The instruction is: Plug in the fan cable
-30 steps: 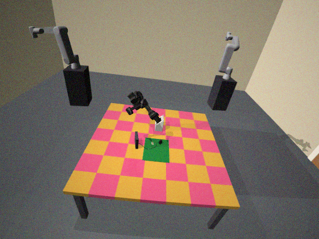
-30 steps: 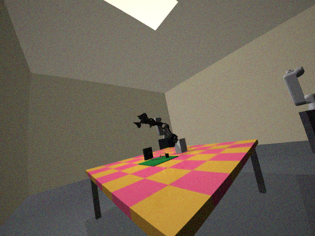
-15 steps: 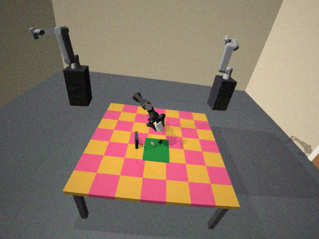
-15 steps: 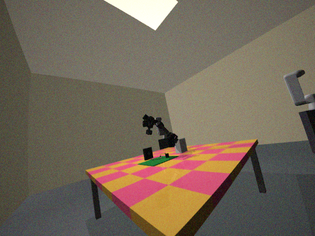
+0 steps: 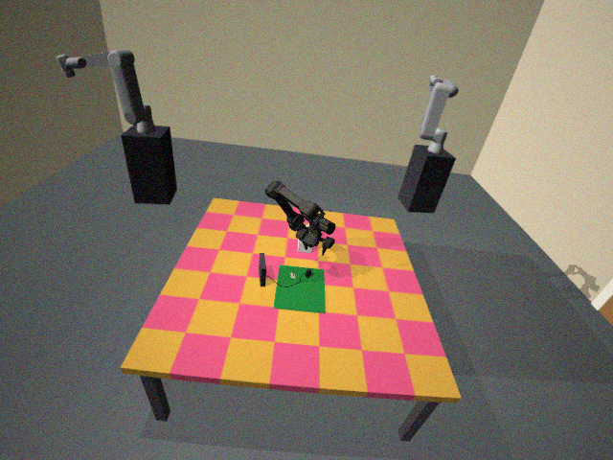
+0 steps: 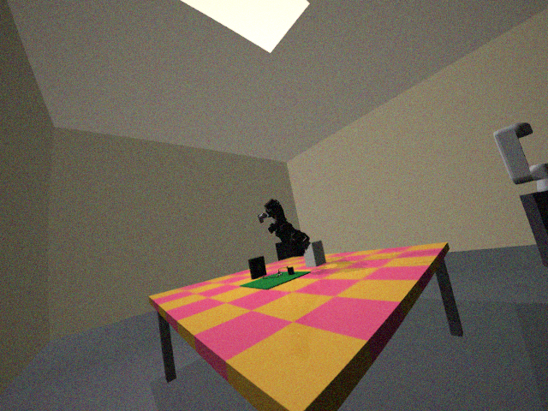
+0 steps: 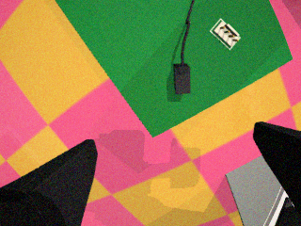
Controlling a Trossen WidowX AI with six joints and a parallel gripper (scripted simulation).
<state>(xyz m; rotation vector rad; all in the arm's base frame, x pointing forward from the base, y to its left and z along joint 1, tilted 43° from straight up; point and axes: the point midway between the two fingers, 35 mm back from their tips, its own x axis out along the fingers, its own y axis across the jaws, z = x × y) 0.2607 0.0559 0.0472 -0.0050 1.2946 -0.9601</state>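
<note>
Right now the dark plug is 150 mm below my gripper tip, 10 mm to the right of it and 10 mm behind it. From my gripper tip the other things lie so: green board 180 mm below, 80 mm ahead, 60 mm to the right; then white four-pin header 170 mm below, 90 mm to the right; then black fan 240 mm to the right, 110 mm below, 10 mm ahead.
</note>
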